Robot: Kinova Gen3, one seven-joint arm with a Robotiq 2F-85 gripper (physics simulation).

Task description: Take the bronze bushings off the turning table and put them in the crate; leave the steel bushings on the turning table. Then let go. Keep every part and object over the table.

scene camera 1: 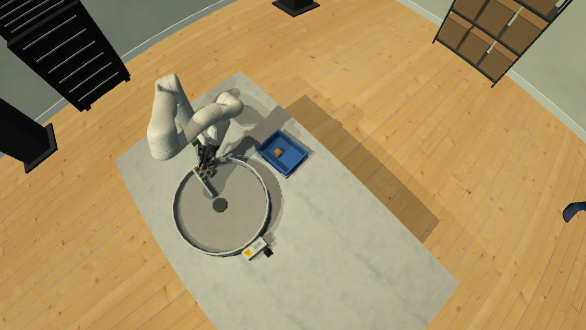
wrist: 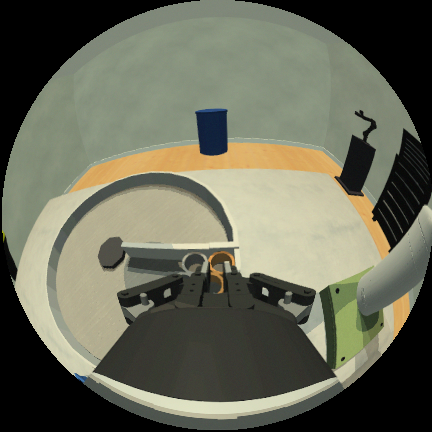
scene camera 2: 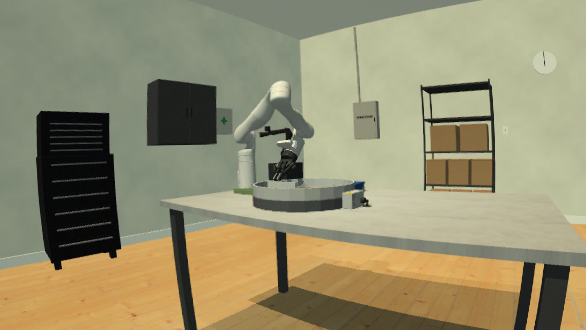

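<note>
The turning table is a round grey tray with a raised rim. Two bronze bushings show in the wrist view: one bushing near the rim and the flat bar, another bushing nearer the hand, partly hidden by the fingers. A steel bushing stands beside them, left of the fingers. My gripper is open by a narrow gap, empty, with its tips low among the bushings. The blue crate holds a bronze bushing. Any bushings beneath the hand are hidden.
A grey bar crosses the tray from near the dark hub to the rim, close beside the fingertips. A small white box stands against the rim. The green arm base plate lies right in the wrist view.
</note>
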